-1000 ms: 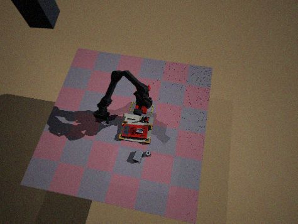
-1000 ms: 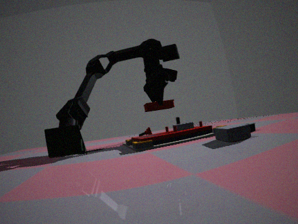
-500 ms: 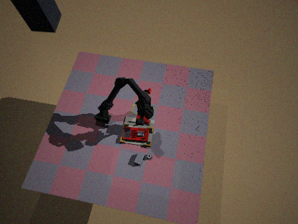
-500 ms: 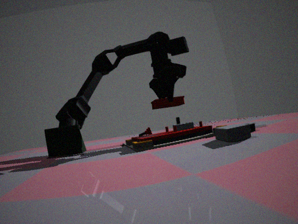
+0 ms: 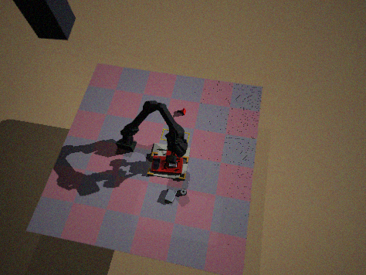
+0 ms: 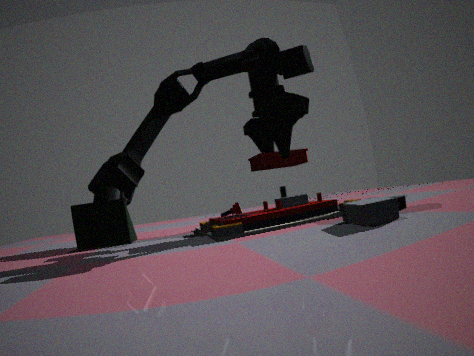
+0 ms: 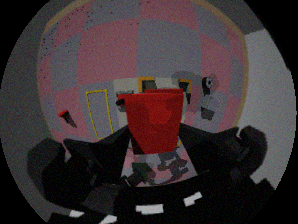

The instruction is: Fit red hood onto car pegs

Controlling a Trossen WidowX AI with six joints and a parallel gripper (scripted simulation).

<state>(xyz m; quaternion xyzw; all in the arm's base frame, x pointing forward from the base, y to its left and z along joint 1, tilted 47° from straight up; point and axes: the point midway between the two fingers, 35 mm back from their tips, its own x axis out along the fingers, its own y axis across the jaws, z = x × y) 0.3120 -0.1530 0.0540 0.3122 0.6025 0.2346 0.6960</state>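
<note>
The grey engine block lies 80 mm below my gripper tip, 40 mm to the right of it and 10 mm behind it. Also, from my gripper tip: red hood (10 mm above).
</note>
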